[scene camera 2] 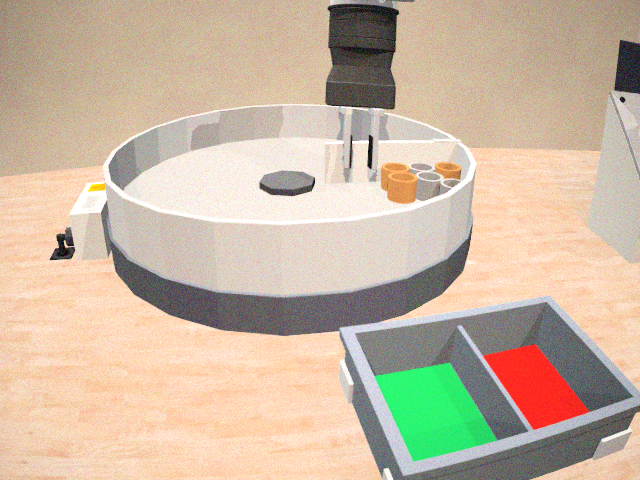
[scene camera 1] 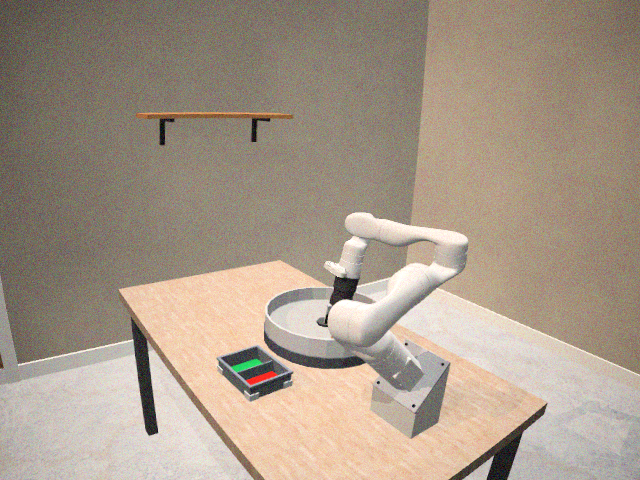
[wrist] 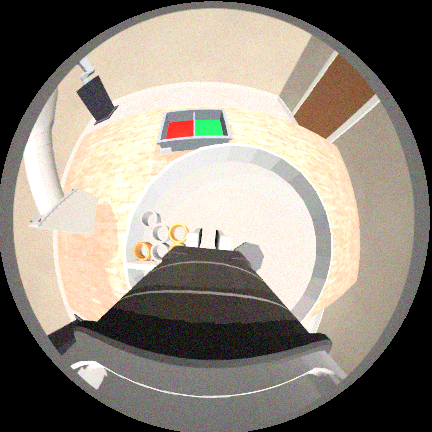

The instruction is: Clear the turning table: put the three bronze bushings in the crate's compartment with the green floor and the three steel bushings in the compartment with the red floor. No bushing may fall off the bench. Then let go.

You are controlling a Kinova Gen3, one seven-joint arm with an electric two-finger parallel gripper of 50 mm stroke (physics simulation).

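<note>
Three bronze bushings, one in front (scene camera 2: pixel 401 193) (wrist: pixel 171 233), one behind it (scene camera 2: pixel 384 178) and one by the rim (scene camera 2: pixel 447 174) (wrist: pixel 136 250), stand grouped with three steel bushings (scene camera 2: pixel 428 190) (scene camera 2: pixel 421 166) (scene camera 2: pixel 451 182) on the turning table (scene camera 1: pixel 310 345) (scene camera 2: pixel 284 258) (wrist: pixel 322 240). My gripper (scene camera 2: pixel 360 167) (wrist: pixel 208 235) is partly open and empty, low over the table between the hub and the bronze bushings. The arm hides the bushings in scene camera 1. The crate (scene camera 2: pixel 371 382) has an empty green floor (scene camera 1: pixel 247 365) (scene camera 2: pixel 434 408) (wrist: pixel 209 128) and an empty red floor (scene camera 1: pixel 261 378) (scene camera 2: pixel 535 384) (wrist: pixel 179 130).
A white upright divider (scene camera 2: pixel 413 149) (wrist: pixel 137 266) stands behind the bushings. The dark hub (scene camera 2: pixel 286 182) (wrist: pixel 251 255) sits mid-table. A raised rim surrounds the turning table. A white box with a yellow label (scene camera 2: pixel 88 222) stands at its left in scene camera 2.
</note>
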